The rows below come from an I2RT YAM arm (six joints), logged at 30 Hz.
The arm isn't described. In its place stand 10 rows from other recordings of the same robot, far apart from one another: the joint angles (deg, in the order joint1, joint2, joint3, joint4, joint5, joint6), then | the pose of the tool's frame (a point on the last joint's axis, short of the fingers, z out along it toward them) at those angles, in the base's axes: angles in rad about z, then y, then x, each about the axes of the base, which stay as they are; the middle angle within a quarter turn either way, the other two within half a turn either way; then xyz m.
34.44 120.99 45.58 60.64 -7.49 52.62 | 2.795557, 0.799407, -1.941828, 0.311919, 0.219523, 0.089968
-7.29 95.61 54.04 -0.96 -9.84 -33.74 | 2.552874, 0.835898, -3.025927, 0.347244, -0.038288, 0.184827
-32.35 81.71 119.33 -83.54 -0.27 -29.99 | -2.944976, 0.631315, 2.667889, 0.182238, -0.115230, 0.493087
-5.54 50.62 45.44 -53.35 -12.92 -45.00 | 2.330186, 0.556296, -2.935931, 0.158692, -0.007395, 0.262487
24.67 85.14 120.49 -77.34 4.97 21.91 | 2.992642, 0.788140, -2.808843, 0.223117, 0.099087, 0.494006
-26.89 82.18 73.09 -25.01 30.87 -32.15 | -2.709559, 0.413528, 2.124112, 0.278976, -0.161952, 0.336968
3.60 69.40 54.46 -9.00 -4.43 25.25 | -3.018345, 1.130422, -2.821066, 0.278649, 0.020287, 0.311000
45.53 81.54 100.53 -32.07 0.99 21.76 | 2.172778, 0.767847, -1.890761, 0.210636, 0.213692, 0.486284
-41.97 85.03 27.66 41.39 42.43 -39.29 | -2.463291, 0.076451, 1.776030, 0.189266, -0.202542, 0.174924
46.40 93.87 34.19 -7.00 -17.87 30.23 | 2.784777, 0.037617, -2.635455, 0.168632, 0.192923, 0.096632
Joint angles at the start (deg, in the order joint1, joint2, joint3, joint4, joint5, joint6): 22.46 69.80 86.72 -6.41 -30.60 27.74
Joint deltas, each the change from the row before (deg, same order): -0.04 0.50 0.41 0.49 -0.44 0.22; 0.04 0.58 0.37 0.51 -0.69 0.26; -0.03 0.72 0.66 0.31 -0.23 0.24; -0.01 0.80 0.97 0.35 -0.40 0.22; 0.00 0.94 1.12 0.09 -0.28 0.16; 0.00 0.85 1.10 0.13 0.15 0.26; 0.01 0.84 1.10 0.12 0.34 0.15; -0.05 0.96 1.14 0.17 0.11 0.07; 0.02 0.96 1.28 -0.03 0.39 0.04; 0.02 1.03 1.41 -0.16 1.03 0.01; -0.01 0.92 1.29 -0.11 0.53 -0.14
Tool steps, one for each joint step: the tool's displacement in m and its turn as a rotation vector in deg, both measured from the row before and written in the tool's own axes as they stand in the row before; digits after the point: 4 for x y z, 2 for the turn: -0.0012 -0.0006 0.0020 -0.51 -0.11 0.01; -0.0005 -0.0008 0.0026 -0.77 0.11 0.11; -0.0014 -0.0012 0.0028 -0.28 -0.09 0.10; -0.0026 -0.0004 0.0029 -0.55 -0.20 -0.06; -0.0024 -0.0010 0.0034 -0.36 -0.06 0.01; -0.0027 -0.0008 0.0030 -0.02 -0.35 0.06; -0.0027 -0.0008 0.0030 0.13 -0.44 -0.05; -0.0025 -0.0014 0.0034 0.00 -0.33 -0.13; -0.0028 -0.0011 0.0034 0.20 -0.40 -0.11; -0.0030 -0.0015 0.0036 0.79 -0.66 -0.10; -0.0027 -0.0011 0.0032 0.36 -0.46 -0.27
